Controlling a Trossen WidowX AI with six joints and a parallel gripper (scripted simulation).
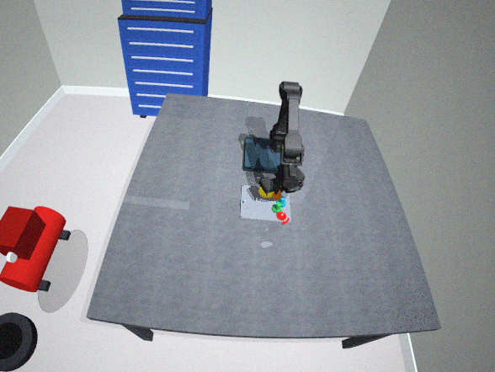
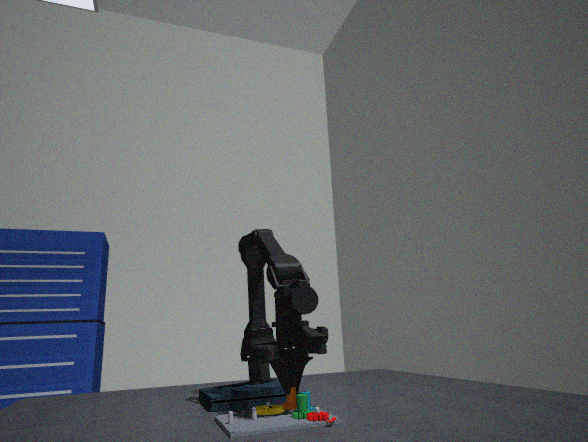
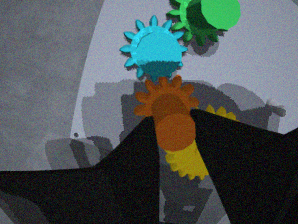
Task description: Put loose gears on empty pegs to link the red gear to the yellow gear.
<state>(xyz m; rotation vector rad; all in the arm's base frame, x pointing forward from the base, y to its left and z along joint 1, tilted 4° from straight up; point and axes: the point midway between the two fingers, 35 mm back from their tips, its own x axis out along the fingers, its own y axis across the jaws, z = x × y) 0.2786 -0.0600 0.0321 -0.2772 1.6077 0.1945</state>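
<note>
Now: the orange gear 10 mm below my gripper tip. Round my gripper tip: yellow gear (30 mm behind, 40 mm to the right, 30 mm below); then green gear (60 mm ahead, 10 mm to the right, 20 mm below); then teal gear (30 mm ahead, 10 mm to the left, 20 mm below).
</note>
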